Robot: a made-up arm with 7 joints.
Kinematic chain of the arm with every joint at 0, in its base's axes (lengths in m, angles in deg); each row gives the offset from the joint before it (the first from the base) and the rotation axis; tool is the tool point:
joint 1: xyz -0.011 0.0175 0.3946 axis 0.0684 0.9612 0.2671
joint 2: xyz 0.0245 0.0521 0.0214 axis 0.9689 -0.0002 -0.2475
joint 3: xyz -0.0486 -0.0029 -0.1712 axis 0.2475 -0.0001 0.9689
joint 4: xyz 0.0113 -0.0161 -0.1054 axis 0.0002 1 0
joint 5: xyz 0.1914 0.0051 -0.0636 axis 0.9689 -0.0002 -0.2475
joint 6: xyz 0.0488 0.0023 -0.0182 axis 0.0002 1 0
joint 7: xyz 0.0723 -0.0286 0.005 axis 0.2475 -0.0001 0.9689
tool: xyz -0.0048 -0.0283 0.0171
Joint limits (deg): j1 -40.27..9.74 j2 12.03..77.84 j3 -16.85..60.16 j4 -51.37..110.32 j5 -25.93..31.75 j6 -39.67..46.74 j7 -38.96..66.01
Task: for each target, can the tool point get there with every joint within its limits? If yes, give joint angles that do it. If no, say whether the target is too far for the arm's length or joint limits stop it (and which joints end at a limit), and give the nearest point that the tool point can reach.
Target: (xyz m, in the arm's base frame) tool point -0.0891 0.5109 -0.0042
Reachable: yes | joints -1.87 52.36 21.66 97.36 20.18 17.47 44.64
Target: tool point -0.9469 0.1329 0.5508
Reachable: no: too far | nearest point -0.3542 0.2778 -0.0021 | short by 0.823 m
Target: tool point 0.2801 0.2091 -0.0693
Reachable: yes | joints -10.53 19.21 12.98 36.72 -12.62 37.03 24.34
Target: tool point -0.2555 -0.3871 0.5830
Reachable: no: joint limits stop it (at a limit: joint 1, joint 2, joint 3, joint 4, joint 6, joint 7) | nearest point 0.1309 -0.0888 0.4493 | short by 0.506 m
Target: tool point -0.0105 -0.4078 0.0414
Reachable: no: joint limits stop it (at a limit: joint 1, joint 2, joint 3, joint 5, joint 6) | nearest point 0.1642 -0.0524 0.0543 | short by 0.396 m
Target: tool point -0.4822 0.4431 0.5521
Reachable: no: joint limits stop it (at a limit: joint 1, joint 2, joint 4, joint 5, joint 6) | nearest point -0.2040 0.6187 0.3782 | short by 0.372 m
